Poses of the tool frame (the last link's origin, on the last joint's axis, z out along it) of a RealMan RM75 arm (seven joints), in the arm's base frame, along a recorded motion.
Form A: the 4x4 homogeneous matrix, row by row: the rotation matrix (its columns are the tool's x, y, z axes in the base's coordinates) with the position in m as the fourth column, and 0 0 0 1 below. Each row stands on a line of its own.
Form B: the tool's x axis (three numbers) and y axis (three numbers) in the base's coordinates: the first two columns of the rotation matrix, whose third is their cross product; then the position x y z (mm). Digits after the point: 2 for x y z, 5 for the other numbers.
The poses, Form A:
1:
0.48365, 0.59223, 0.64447, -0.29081
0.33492, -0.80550, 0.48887, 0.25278
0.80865, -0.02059, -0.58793, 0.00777
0, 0, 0, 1
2:
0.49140, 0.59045, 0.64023, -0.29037
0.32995, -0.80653, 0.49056, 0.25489
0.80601, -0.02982, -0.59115, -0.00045
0, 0, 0, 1
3:
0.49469, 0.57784, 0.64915, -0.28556
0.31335, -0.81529, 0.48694, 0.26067
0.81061, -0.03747, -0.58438, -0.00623
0, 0, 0, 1
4:
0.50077, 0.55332, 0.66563, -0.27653
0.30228, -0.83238, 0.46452, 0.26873
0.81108, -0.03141, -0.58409, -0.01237
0, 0, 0, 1
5:
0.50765, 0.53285, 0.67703, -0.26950
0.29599, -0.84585, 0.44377, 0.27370
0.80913, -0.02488, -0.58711, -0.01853
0, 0, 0, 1
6:
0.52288, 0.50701, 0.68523, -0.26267
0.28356, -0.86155, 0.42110, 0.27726
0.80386, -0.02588, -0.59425, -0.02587
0, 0, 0, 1
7:
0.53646, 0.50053, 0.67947, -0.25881
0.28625, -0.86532, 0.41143, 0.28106
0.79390, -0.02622, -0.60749, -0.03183
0, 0, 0, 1
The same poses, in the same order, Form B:
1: 0.48365, 0.33492, 0.80865, 0.59223, -0.80550, -0.02059, -290.81, 252.78, 7.77
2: 0.49140, 0.32995, 0.80601, 0.59045, -0.80653, -0.02982, -290.37, 254.89, -0.45
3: 0.49469, 0.31335, 0.81061, 0.57784, -0.81529, -0.03747, -285.56, 260.67, -6.23
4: 0.50077, 0.30228, 0.81108, 0.55332, -0.83238, -0.03141, -276.53, 268.73, -12.37
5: 0.50765, 0.29599, 0.80913, 0.53285, -0.84585, -0.02488, -269.50, 273.70, -18.53
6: 0.52288, 0.28356, 0.80386, 0.50701, -0.86155, -0.02588, -262.67, 277.26, -25.87
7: 0.53646, 0.28625, 0.79390, 0.50053, -0.86532, -0.02622, -258.81, 281.06, -31.83
